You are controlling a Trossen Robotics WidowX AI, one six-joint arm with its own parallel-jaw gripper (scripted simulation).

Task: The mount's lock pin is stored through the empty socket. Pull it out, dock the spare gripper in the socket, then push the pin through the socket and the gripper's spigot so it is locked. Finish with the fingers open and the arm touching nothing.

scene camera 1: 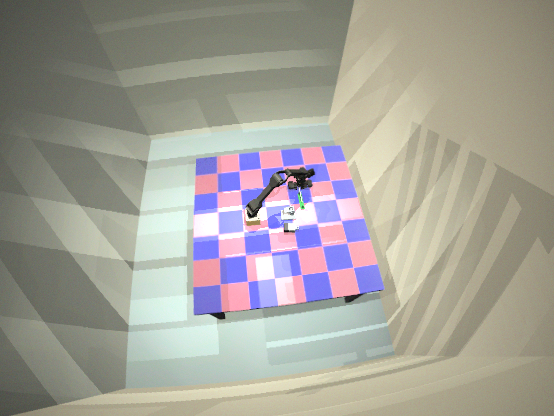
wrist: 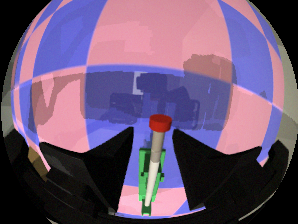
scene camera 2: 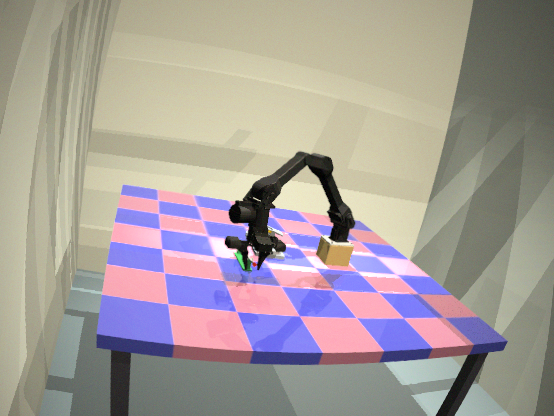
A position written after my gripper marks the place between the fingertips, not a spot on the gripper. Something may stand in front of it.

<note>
I see my gripper (scene camera 2: 251, 269), a lock pin (wrist: 160, 124) and a green pin cradle (wrist: 143, 167).
My gripper shows as well in the wrist view (wrist: 153, 132).
</note>
